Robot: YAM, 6 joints.
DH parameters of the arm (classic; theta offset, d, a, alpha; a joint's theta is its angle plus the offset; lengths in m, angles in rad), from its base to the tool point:
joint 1: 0 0.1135 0.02 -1.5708
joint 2: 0 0 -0.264 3.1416
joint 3: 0.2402 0 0.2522 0
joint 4: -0.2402 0 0.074 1.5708
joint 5: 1.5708 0 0 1.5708
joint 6: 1.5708 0.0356 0 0
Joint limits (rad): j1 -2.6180..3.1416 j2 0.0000..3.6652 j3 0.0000..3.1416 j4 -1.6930..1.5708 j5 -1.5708..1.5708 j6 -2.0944..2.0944
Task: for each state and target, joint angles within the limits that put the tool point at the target. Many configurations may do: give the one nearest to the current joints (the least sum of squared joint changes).
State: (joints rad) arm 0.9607 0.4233 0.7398 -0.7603 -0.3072 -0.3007
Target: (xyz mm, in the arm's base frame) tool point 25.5 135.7 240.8
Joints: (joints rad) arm 1.2910 0.6683 0.5859 -0.7052 -0.3730 -0.3007
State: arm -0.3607 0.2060 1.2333 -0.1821 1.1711 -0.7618
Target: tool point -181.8 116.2 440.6
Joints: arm -0.7272 0.0000 1.3612 -0.2662 1.2746 -0.7618
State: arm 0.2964 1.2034 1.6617 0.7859 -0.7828 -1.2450
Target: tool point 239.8 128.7 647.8
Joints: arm 0.4185 1.6930 2.2287 0.6462 -0.6010 -1.2450
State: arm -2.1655 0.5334 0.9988 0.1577 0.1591 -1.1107
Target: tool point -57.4 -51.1 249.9
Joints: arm -2.3004 0.0001 0.3334 -0.3377 0.2476 -1.1107
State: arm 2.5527 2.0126 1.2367 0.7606 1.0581 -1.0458
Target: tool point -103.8 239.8 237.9
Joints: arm 2.1090 1.3326 0.5515 0.7540 1.2498 -1.0458
